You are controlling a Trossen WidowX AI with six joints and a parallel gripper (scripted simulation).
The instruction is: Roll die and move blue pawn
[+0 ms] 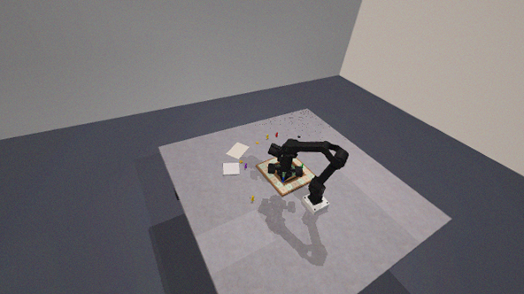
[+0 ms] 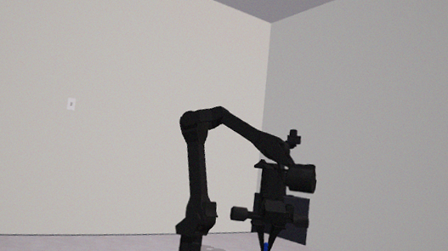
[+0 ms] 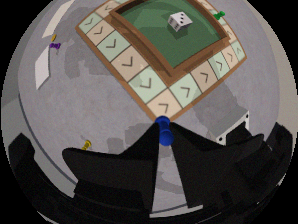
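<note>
Now: gripper tip 110 mm short of the white die, 100 mm to the left of it and 60 mm above it. The rest, counted from my gripper tip: green tray (120 mm ahead, 100 mm to the right, 80 mm below); green pawn (110 mm ahead, 210 mm to the right, 60 mm below); blue pawn (10 mm above).
</note>
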